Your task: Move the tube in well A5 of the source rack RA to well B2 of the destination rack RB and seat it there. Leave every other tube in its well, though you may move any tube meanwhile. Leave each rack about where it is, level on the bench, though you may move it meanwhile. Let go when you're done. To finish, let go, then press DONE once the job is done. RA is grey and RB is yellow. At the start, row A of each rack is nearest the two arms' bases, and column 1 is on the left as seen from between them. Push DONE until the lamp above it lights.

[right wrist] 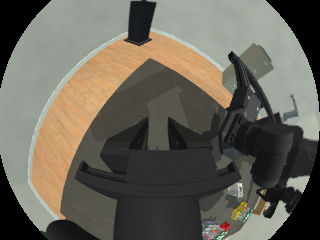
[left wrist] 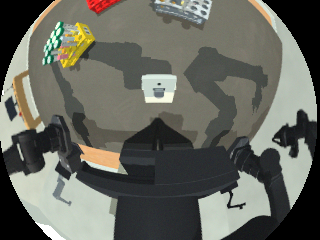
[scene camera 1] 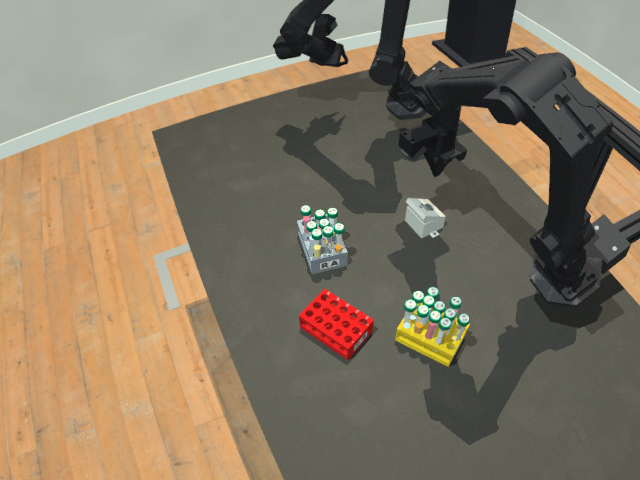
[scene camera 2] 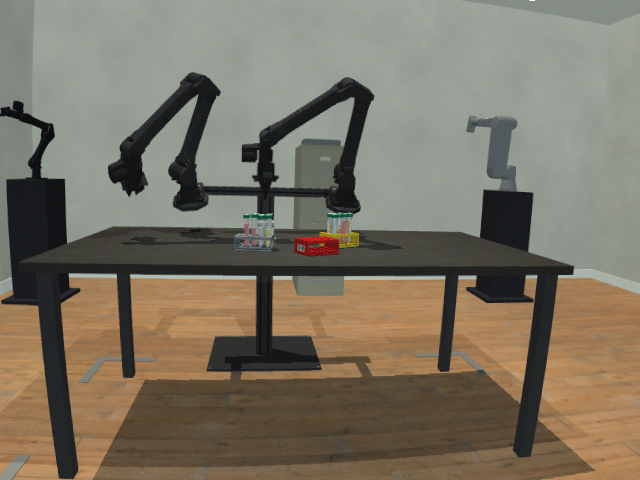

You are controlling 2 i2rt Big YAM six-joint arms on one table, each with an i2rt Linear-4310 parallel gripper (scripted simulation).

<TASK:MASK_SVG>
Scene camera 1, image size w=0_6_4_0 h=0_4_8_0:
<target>my left gripper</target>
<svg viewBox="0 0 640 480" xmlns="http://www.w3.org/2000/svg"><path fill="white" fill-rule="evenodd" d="M432 122L432 125L440 131L454 131L451 151L438 155L429 147L424 153L433 176L437 177L446 165L452 162L453 158L459 161L465 159L467 149L456 140L458 126L446 130L438 128Z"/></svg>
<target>red rack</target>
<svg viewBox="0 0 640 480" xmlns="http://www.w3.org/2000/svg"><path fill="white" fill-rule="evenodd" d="M324 289L299 315L300 328L349 360L372 333L374 320Z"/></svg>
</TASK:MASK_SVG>
